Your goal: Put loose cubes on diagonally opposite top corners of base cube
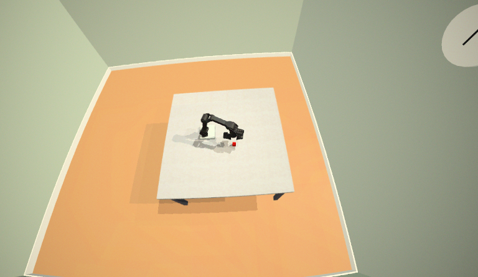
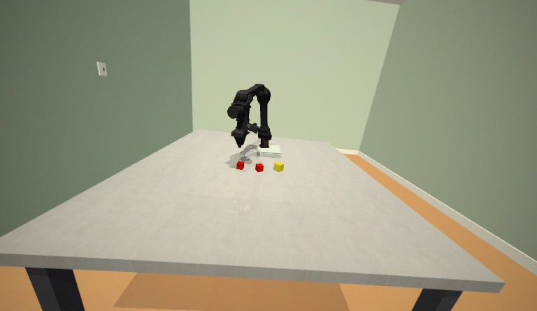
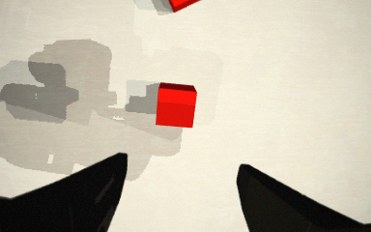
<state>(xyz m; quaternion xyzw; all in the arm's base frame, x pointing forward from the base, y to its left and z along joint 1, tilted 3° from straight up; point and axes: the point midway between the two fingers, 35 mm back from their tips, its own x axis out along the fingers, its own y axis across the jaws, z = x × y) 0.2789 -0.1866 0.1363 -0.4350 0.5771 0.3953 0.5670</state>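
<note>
The yellow base cube is 22 cm to the left of my gripper tip, 11 cm below it and 2 cm ahead of it.
</note>
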